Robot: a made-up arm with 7 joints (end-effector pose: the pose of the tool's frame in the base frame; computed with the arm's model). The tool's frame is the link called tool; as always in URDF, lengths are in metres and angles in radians.
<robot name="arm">
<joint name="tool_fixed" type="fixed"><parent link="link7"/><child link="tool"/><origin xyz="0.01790 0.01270 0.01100" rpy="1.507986 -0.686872 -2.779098"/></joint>
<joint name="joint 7" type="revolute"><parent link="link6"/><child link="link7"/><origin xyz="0.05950 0.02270 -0.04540"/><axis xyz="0 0.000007 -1"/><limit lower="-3.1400" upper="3.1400" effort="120" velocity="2.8"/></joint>
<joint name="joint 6" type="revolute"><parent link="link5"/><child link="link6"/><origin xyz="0.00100 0.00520 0.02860"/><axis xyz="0 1 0.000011"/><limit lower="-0.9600" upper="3.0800" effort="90" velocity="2.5"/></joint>
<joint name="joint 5" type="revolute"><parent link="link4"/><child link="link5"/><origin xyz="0.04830 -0.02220 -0.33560"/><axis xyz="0 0.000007 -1"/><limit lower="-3.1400" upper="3.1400" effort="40" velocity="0.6"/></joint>
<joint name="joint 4" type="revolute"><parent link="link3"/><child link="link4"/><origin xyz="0.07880 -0.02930 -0.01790"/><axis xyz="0 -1 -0.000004"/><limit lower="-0.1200" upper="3.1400" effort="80" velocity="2.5"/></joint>
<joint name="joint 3" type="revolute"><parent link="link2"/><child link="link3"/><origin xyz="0.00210 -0.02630 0.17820"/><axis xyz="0 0 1"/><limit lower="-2.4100" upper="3.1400" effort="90" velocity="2.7"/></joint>
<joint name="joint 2" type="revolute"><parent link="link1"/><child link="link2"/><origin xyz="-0.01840 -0.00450 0.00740"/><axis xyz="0 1 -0.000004"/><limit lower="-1.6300" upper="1.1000" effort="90" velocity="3"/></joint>
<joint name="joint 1" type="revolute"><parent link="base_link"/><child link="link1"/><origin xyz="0.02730 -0.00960 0.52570"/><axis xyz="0 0 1"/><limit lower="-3.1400" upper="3.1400" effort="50" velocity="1.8"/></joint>
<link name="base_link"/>
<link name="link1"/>
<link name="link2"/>
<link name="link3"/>
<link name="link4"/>
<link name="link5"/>
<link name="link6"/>
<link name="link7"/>
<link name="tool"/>
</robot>
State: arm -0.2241 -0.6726 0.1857 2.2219 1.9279 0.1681 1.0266
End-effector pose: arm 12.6 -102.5 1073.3 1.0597 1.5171 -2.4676
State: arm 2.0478 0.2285 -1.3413 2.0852 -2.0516 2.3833 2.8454
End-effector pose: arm 335.5 192.4 901.1 -0.2241 -0.1282 0.4830
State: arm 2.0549 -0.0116 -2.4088 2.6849 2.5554 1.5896 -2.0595
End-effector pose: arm 177.7 -124.9 1045.4 -2.5349 0.2806 -0.3263
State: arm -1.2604 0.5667 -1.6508 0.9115 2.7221 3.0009 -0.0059
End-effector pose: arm -377.6 -99.2 659.4 -0.8754 0.5987 1.6160
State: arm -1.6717 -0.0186 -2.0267 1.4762 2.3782 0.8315 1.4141
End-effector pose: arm -355.8 325.5 689.7 -1.7355 -0.4456 -0.2019
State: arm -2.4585 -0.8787 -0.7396 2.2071 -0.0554 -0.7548 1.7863
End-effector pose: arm 84.8 319.7 921.4 -1.2506 1.7996 -1.1377
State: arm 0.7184 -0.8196 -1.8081 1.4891 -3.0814 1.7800 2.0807
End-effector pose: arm 103.4 -540.4 568.1 0.7188 1.4376 -0.7738
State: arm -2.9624 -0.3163 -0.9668 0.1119 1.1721 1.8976 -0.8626
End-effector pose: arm -158.5 140.0 397.3 -0.4206 0.2364 0.4238
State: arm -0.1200 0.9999 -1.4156 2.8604 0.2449 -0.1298 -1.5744
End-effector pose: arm 421.6 -157.3 816.1 0.0608 -2.1589 1.7468
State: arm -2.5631 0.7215 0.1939 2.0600 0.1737 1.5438 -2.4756
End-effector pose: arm -366.9 -295.9 543.7 -0.0455 -2.0901 -1.6466
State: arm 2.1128 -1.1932 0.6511 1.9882 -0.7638 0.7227 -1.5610
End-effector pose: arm -41.7 -292.2 958.8 -1.6526 0.5665 -0.2487
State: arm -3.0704 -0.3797 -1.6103 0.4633 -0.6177 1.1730 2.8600
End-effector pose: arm 23.5 288.5 372.0 0.7989 2.3384 1.7327
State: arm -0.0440 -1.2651 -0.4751 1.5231 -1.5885 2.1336 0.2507
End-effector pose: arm -55.5 -345.5 898.0 1.5965 1.3934 1.1691
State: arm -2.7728 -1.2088 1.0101 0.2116 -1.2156 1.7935 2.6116
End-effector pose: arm -139.5 -150.7 632.2 1.2758 0.6162 -2.0149
